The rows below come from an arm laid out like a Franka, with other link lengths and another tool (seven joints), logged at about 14 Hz.
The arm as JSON. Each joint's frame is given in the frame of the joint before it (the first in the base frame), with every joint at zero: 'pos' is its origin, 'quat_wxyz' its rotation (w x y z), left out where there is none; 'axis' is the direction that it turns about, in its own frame. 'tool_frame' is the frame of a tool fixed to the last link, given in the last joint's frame.
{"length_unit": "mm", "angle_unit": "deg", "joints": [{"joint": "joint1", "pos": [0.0, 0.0, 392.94], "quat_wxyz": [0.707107, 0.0, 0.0, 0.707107], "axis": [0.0, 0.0, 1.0]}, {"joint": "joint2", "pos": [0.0, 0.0, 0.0], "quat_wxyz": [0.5, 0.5, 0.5, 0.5], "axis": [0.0, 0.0, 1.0]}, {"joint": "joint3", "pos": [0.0, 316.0, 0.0], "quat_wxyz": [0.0, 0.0, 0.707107, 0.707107], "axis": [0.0, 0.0, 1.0]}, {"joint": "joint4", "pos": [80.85, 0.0, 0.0], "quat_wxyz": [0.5, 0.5, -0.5, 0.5], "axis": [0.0, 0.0, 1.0]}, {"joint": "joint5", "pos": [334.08, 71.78, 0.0], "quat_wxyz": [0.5, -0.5, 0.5, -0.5], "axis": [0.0, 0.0, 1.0]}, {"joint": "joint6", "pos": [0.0, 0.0, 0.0], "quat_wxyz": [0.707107, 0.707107, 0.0, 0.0], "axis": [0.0, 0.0, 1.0]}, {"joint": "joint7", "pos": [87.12, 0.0, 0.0], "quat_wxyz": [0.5, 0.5, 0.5, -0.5], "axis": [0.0, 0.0, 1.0]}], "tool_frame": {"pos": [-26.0, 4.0, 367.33], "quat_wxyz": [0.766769, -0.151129, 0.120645, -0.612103]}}
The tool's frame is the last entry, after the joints.
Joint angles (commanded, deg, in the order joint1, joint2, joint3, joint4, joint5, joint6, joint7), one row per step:
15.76 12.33 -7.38 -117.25 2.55 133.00 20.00
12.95 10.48 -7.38 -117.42 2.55 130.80 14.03
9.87 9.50 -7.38 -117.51 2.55 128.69 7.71
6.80 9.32 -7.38 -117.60 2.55 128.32 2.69
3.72 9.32 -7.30 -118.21 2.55 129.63 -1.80
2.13 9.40 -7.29 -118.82 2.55 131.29 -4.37
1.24 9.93 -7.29 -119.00 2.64 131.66 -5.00
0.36 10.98 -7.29 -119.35 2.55 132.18 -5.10
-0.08 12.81 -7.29 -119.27 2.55 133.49 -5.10
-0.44 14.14 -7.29 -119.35 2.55 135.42 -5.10
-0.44 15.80 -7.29 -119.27 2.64 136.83 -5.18
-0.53 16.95 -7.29 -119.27 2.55 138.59 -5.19
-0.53 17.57 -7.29 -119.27 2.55 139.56 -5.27
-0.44 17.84 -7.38 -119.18 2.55 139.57 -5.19
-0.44 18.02 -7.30 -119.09 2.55 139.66 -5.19
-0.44 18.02 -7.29 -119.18 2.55 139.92 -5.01
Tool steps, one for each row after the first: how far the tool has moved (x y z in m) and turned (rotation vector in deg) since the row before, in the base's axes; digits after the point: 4 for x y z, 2 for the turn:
-0.0034 -0.0268 0.0125 -0.11 0.48 3.17
-0.0067 -0.0291 0.0049 -0.17 1.14 3.26
-0.0008 -0.0287 0.0005 -0.12 0.21 1.95
0.0029 -0.0286 -0.0020 -0.19 -0.75 1.45
0.0042 -0.0157 -0.0020 -0.25 -0.99 0.95
-0.0021 -0.0083 -0.0056 -0.01 0.33 -0.33
-0.0053 -0.0089 -0.0114 -0.12 0.89 -0.74
0.0007 -0.0055 -0.0143 -0.21 0.46 -0.45
0.0050 -0.0052 -0.0096 -0.29 -0.50 -0.37
0.0021 -0.0012 -0.0127 -0.16 0.18 0.02
0.0054 -0.0029 -0.0077 -0.34 -0.58 -0.01
0.0031 -0.0010 -0.0041 -0.16 -0.34 0.09
-0.0004 -0.0002 -0.0019 -0.03 0.17 -0.07
0.0007 0.0007 -0.0010 0.00 0.00 0.08
0.0007 -0.0001 -0.0001 -0.02 -0.17 -0.17

